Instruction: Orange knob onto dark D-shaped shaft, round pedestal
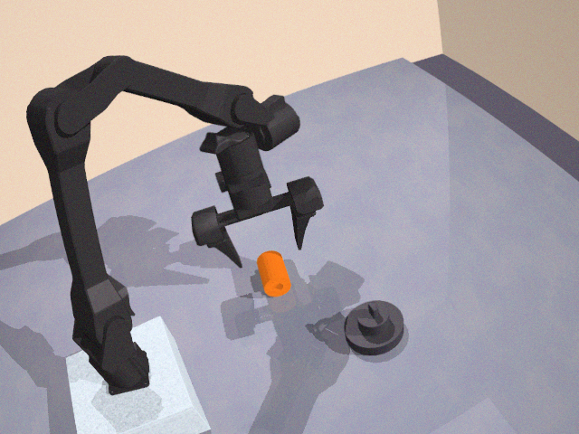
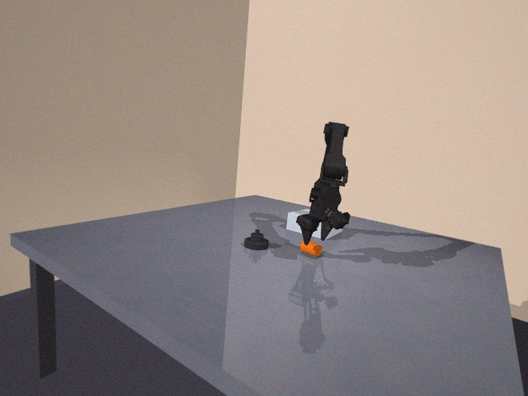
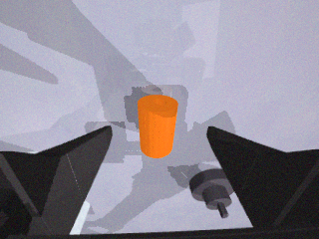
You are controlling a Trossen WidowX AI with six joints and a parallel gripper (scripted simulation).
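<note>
The orange knob lies 20 mm below my gripper tip and 10 mm to the right of it. Round my gripper tip: round dark pedestal 160 mm to the right, 110 mm ahead, 10 mm below.
</note>
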